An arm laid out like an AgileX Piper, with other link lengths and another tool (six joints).
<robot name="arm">
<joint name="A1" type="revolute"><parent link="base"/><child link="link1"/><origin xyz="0.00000 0.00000 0.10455"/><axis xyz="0 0 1"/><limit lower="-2.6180" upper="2.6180"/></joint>
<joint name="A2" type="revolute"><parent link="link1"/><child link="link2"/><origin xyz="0.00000 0.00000 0.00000"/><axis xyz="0 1 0"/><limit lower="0.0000" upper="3.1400"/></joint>
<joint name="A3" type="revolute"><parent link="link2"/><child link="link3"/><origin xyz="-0.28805 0.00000 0.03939"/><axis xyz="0 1 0"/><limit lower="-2.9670" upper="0.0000"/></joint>
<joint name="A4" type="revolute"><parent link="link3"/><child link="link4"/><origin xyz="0.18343 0.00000 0.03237"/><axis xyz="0.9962 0 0.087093"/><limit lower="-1.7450" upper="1.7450"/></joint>
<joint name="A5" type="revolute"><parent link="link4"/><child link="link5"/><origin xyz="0.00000 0.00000 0.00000"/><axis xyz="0 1 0"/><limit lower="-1.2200" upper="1.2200"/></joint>
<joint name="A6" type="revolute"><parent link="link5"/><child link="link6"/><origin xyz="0.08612 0.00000 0.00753"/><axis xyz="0.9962 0 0.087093"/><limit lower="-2.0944" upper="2.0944"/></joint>
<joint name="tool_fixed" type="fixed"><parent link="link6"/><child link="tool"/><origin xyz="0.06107 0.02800 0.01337" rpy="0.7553 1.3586 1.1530"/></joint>
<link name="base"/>
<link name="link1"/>
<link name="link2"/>
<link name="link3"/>
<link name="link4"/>
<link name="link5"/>
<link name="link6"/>
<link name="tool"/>
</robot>
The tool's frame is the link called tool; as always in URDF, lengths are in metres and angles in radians.
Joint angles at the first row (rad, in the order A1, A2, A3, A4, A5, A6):
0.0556, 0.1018, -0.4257, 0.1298, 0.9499, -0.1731
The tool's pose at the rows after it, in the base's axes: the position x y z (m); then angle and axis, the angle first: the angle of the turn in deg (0 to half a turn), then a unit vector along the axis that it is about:
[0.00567 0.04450 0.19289 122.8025 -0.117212 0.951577 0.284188]
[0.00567 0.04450 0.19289 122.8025 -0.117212 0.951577 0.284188]
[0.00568 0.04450 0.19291 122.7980 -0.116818 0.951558 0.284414]
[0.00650 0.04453 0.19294 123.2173 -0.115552 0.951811 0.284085]
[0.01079 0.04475 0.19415 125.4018 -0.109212 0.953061 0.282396]
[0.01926 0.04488 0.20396 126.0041 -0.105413 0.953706 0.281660]
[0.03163 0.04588 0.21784 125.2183 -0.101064 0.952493 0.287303]
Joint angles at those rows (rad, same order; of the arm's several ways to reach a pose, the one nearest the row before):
0.0556, 0.1019, -0.4257, 0.1298, 0.9498, -0.1731
0.0556, 0.1019, -0.4257, 0.1298, 0.9498, -0.1731
0.0556, 0.1019, -0.4257, 0.1299, 0.9499, -0.1723
0.0557, 0.1104, -0.4257, 0.1298, 0.9490, -0.1722
0.0556, 0.1574, -0.4307, 0.1299, 0.9468, -0.1723
0.0557, 0.2231, -0.4560, 0.1298, 0.9184, -0.1722
0.0557, 0.2958, -0.4842, 0.1396, 0.8611, -0.1701

